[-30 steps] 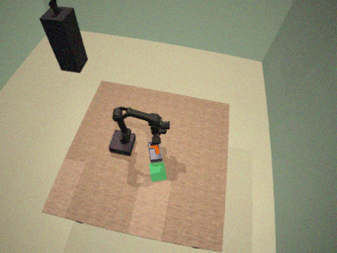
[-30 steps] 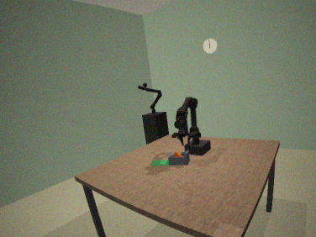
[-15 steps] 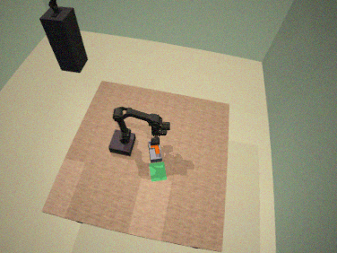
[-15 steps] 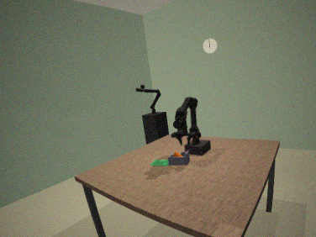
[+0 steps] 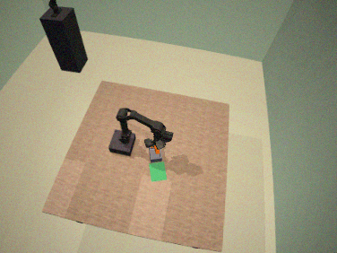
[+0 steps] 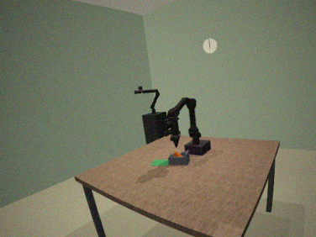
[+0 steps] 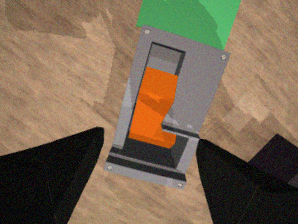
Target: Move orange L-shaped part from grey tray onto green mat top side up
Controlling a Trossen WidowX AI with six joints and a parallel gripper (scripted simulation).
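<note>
Right now the orange L-shaped part is 10 cm below my gripper tip, 2 cm to the left of it and 2 cm behind it. Also, from my gripper tip: green mat: 16 cm below, 15 cm to the right, 4 cm ahead.
</note>
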